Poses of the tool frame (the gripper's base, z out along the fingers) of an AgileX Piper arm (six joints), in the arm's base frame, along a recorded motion.
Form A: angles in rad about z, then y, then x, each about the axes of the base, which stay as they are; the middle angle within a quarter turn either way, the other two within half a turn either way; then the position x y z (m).
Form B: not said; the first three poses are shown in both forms.
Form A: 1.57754 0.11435 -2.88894 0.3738 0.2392 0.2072
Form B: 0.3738 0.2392 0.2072 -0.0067 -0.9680 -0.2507 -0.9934 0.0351 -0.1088
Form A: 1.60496 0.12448 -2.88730 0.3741 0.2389 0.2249
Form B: 0.3741 0.2389 0.2249 -0.0339 -0.9662 -0.2555 -0.9917 0.0643 -0.1115
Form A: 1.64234 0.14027 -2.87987 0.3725 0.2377 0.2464
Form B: 0.3725 0.2377 0.2464 -0.0708 -0.9609 -0.2677 -0.9876 0.1051 -0.1162
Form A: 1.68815 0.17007 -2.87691 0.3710 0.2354 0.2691
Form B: 0.3710 0.2354 0.2691 -0.1154 -0.9534 -0.2789 -0.9788 0.1570 -0.1316
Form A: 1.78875 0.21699 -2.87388 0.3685 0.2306 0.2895
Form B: 0.3685 0.2306 0.2895 -0.2112 -0.9292 -0.3032 -0.9534 0.2641 -0.1455
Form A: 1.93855 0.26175 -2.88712 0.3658 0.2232 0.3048
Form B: 0.3658 0.2232 0.3048 -0.3473 -0.8797 -0.3249 -0.9014 0.4087 -0.1432
